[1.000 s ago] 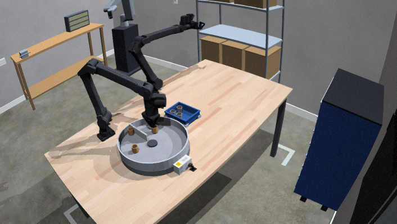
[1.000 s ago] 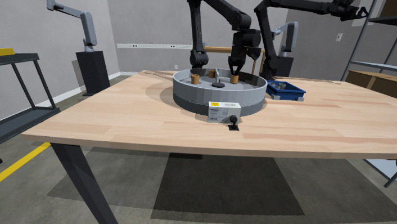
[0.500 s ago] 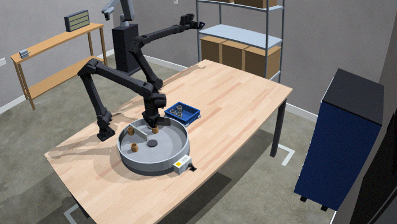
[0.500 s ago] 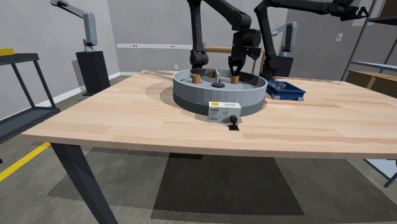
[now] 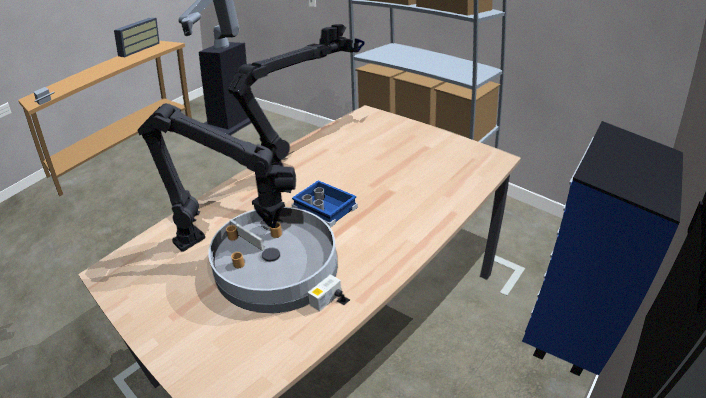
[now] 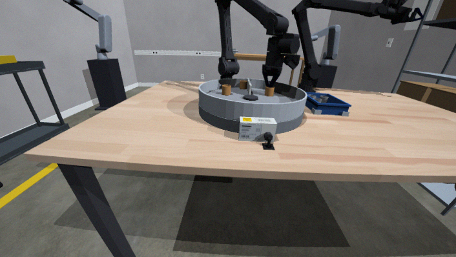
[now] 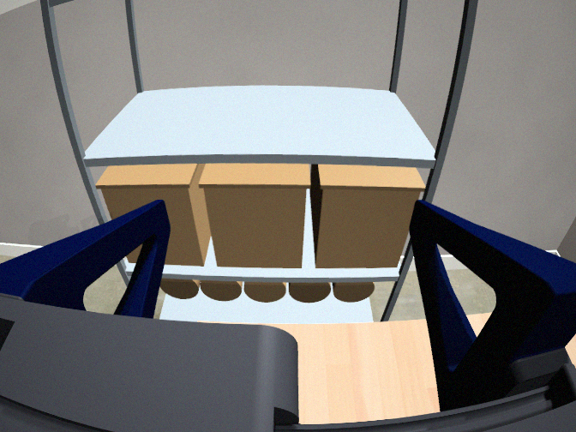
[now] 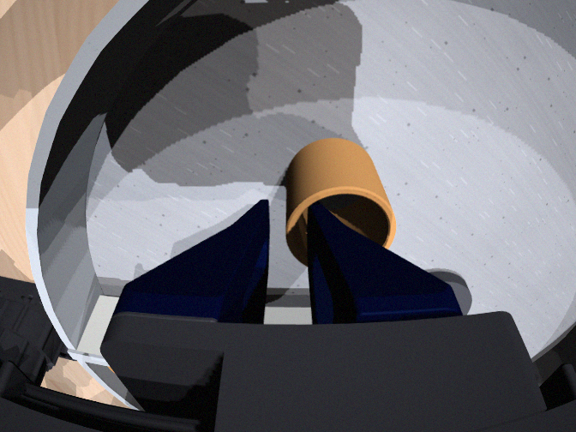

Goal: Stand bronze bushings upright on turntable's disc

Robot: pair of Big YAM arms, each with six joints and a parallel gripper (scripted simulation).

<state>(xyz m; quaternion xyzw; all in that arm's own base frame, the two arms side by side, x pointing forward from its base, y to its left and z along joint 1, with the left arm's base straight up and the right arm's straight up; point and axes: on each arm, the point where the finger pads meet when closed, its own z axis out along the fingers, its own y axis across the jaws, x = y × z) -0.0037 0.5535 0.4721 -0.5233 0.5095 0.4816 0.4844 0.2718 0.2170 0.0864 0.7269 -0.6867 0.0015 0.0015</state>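
Observation:
Right now my right hand is 10 cm to the left of the turntable disc, 7 cm short of it and 3 cm above it. From my right hand the other things lie so: blue crate (27 cm to the left, 6 cm below, 2 cm ahead).

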